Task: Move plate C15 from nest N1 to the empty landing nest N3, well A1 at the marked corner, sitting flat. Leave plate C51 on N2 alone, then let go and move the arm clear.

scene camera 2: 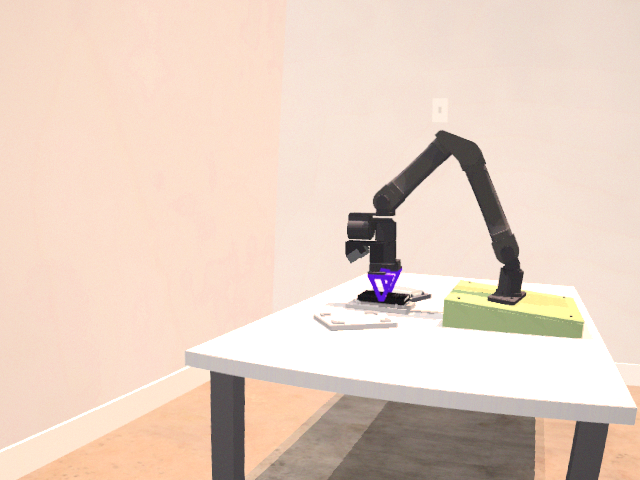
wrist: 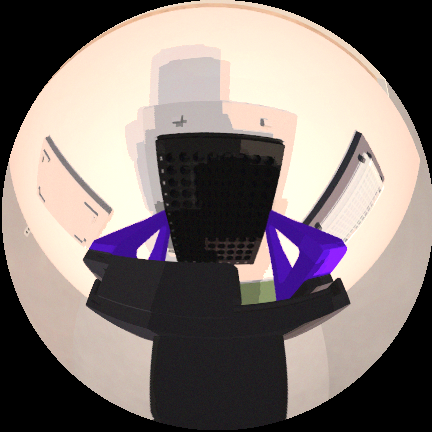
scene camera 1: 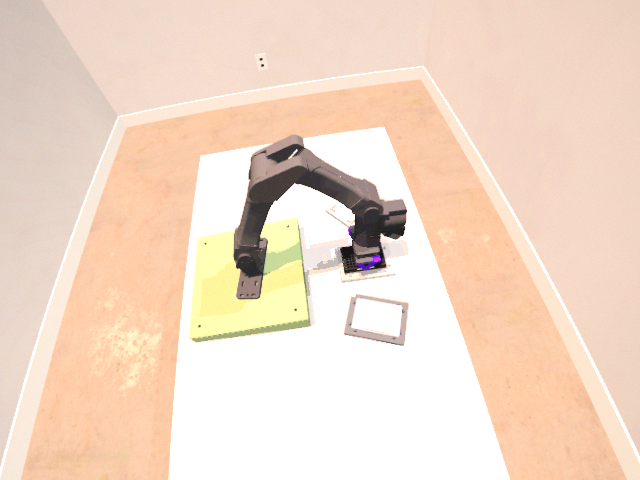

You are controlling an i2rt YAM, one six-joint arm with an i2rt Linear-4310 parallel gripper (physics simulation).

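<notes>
My gripper [scene camera 1: 361, 255] [scene camera 2: 382, 299] [wrist: 217, 214] points down, its purple fingers shut on the long sides of the black well plate [scene camera 1: 348, 260] [scene camera 2: 368, 296] [wrist: 225, 185], which fits C15. The plate looks level, low over or on the middle white nest [scene camera 1: 367, 277] [scene camera 2: 403, 308] [wrist: 280, 120]. Whether it touches is unclear. No nest label or corner mark is readable. Another white nest [scene camera 1: 341, 217] [scene camera 2: 351, 326] [wrist: 75, 195] is empty. A white plate [scene camera 1: 376, 316] [wrist: 357, 195], which fits C51, sits on a grey nest [scene camera 1: 373, 338] [scene camera 2: 424, 296] [wrist: 342, 175].
A thick yellow-green block [scene camera 1: 279, 310] [scene camera 2: 516, 327] carries the arm's base, at the left in scene camera 1. The white table [scene camera 1: 310, 403] [scene camera 2: 439, 361] holds the nests in a loose arc beside the block. The arm hides part of the empty white nest in scene camera 1.
</notes>
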